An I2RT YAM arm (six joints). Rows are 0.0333 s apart.
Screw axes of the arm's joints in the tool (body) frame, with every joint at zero. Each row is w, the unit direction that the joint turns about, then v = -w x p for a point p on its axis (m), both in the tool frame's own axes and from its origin. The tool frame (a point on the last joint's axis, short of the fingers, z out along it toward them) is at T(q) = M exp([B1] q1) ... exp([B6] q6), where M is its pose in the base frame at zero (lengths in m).
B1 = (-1, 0, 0, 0, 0.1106, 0)
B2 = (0, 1, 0, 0.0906, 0, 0.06)
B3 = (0, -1, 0, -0.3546, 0, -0.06)
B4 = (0, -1, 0, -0.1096, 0, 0)
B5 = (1, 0, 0, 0, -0.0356, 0)
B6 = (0, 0, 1, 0, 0, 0)
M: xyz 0.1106 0 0.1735 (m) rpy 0 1.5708 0 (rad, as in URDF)
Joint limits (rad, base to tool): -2.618..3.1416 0..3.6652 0..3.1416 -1.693..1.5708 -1.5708..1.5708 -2.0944..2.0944
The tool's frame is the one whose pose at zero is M.
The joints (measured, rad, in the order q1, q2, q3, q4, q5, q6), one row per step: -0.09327 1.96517 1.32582 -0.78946 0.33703 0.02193; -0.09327 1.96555 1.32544 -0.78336 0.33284 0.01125; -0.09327 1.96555 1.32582 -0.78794 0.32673 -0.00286; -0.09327 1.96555 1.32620 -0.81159 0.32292 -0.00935; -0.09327 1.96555 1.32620 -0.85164 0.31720 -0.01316; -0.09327 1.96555 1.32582 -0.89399 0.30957 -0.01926; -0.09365 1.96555 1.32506 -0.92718 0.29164 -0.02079; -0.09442 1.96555 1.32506 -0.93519 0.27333 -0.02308; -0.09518 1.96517 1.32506 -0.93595 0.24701 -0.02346
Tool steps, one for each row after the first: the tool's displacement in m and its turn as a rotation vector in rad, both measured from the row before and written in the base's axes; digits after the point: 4 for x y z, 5 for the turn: 0.0006 0.0001 -0.0002 0.00251 -0.00207 0.01059; -0.0004 0.0002 0.0000 0.00491 0.00835 0.01409; -0.0024 0.0004 -0.0003 0.00532 0.02495 0.00660; -0.0043 0.0006 -0.0005 0.00915 0.04057 0.00417; -0.0046 0.0007 -0.0004 0.01140 0.04374 0.00624; -0.0037 0.0008 -0.0004 0.02103 0.03258 0.00144; -0.0008 0.0004 -0.0002 0.01904 0.00689 0.00141; 0.0000 0.0006 -0.0001 0.02625 -0.00202 -0.00053
